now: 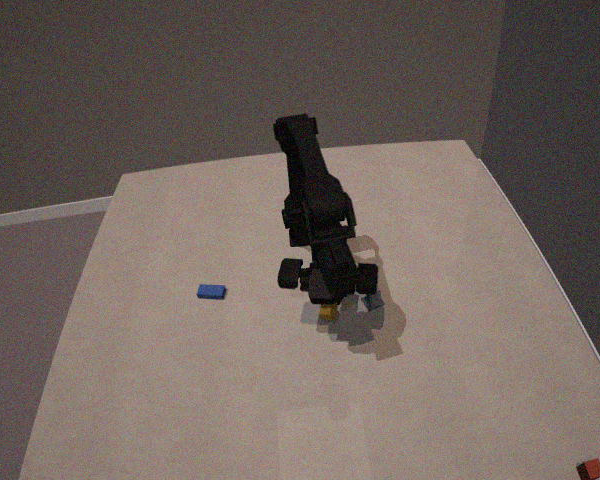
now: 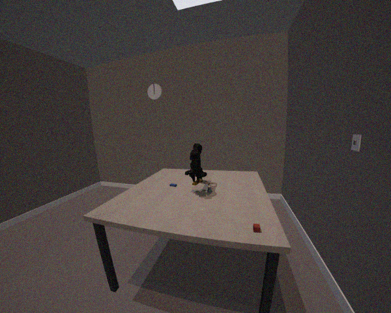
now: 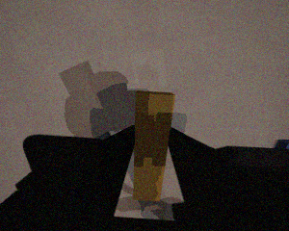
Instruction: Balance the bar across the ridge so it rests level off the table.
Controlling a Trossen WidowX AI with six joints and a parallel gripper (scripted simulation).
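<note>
Now: the yellow bar 30 mm behind my gripper tip and 10 mm to the left of it. The rest, counted from my gripper tip: blue oblong block 140 mm behind, 280 mm to the right, 90 mm below; then small red cube 430 mm ahead, 460 mm to the left, 80 mm below.
</note>
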